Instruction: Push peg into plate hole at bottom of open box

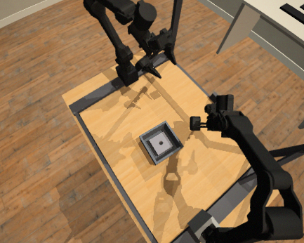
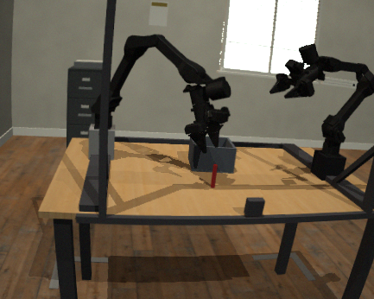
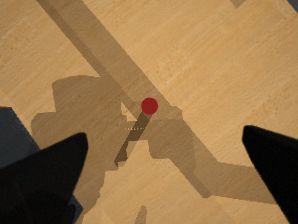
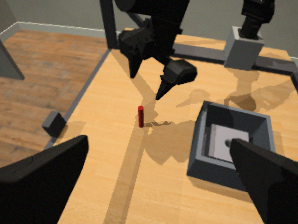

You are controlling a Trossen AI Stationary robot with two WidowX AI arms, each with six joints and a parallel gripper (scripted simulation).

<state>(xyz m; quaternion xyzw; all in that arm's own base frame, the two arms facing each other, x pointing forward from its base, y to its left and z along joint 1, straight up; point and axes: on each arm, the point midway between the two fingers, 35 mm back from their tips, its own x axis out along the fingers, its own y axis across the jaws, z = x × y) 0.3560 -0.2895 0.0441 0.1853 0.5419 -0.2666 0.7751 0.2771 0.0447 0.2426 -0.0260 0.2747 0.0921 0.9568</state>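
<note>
Right now my left hand is 10 mm past the red peg, 30 mm to the left of it and 120 mm above it. Also, from my left hand: plate 220 mm ahead, 30 mm to the right, 120 mm below; then grey box 220 mm ahead, 30 mm to the right, 140 mm below.
</note>
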